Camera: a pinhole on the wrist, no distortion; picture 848 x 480 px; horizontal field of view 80.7 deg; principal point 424.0 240.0 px. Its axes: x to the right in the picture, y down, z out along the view. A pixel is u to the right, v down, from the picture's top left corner.
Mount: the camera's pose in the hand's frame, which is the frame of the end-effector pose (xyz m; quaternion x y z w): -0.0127 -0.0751 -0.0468 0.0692 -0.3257 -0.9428 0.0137
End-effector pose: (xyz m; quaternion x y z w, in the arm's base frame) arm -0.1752 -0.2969 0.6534 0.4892 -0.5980 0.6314 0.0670
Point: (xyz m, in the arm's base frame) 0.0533 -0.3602 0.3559
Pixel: 762 332
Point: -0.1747 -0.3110 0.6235
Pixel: 363 67
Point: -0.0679 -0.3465 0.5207
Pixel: 611 291
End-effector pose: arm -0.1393 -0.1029 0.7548 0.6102 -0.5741 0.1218 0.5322
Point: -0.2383 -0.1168 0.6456
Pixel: 602 280
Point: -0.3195 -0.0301 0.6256
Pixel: 757 115
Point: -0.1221 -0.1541 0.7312
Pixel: 182 381
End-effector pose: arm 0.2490 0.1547 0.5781 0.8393 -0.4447 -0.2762 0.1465
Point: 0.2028 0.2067 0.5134
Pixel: 466 405
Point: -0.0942 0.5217 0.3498
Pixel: outside the picture
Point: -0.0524 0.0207 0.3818
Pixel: 293 279
